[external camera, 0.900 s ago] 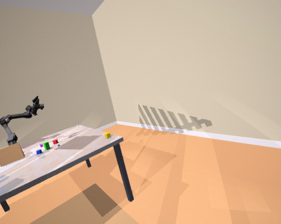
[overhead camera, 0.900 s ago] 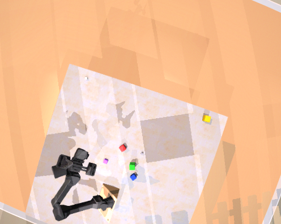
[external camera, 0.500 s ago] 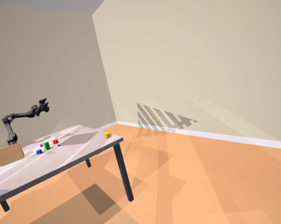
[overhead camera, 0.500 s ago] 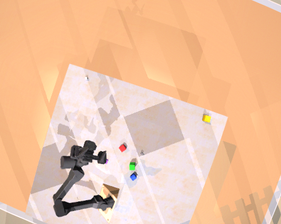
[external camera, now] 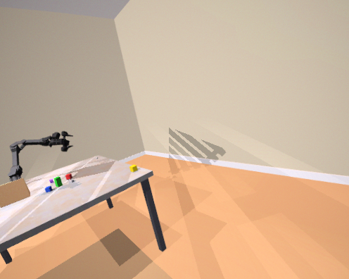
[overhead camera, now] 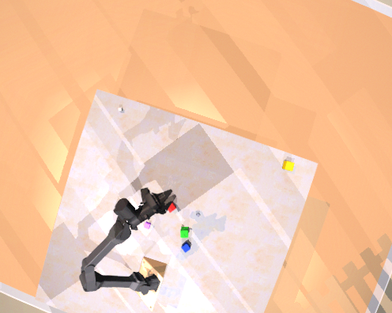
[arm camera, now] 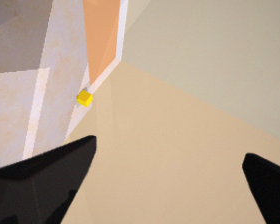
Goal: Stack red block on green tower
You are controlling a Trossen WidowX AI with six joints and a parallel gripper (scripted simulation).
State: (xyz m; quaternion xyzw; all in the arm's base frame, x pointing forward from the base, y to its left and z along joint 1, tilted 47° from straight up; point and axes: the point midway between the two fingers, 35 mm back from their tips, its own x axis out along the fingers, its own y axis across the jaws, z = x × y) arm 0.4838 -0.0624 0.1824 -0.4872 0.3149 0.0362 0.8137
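My gripper tip is 130 mm past the red block and 310 mm above it. From my gripper tip the other things lie so: blue block 310 mm behind, 160 mm to the right, 310 mm below; small purple block 270 mm behind, 80 mm to the left, 310 mm below; yellow block 300 mm ahead, 510 mm to the right, 300 mm below.
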